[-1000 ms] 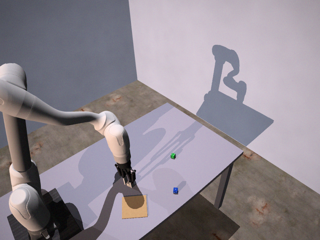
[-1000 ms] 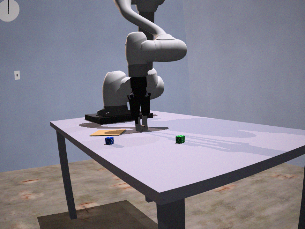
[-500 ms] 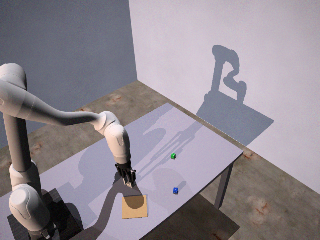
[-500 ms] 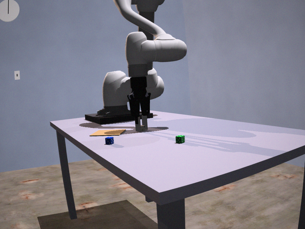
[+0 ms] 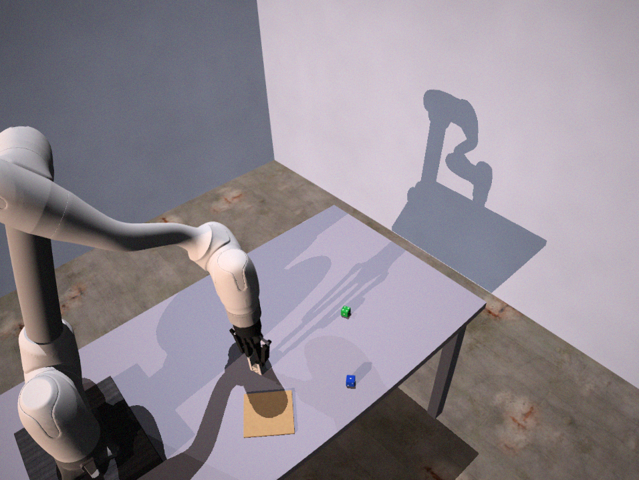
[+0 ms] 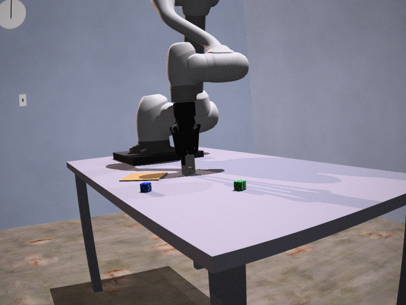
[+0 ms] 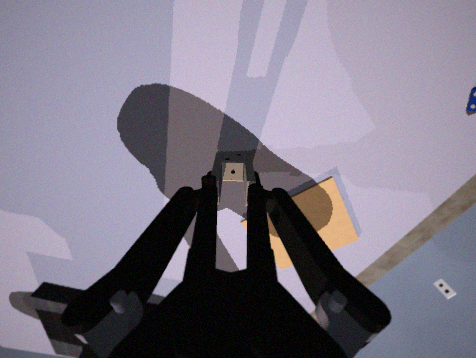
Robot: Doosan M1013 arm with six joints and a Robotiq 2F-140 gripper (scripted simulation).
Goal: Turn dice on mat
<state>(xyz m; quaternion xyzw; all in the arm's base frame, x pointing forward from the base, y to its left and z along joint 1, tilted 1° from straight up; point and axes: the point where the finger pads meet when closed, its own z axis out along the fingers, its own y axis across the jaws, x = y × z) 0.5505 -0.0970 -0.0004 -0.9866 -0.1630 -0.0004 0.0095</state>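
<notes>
Now: the tan mat 14 cm to the right of my hand, 7 cm behind it and 3 cm below it. From my hand the other things lie so: green die 34 cm ahead, 2 cm to the right, 2 cm below; then white die 2 cm below; then blue die 22 cm to the right, 17 cm ahead, 2 cm below.
</notes>
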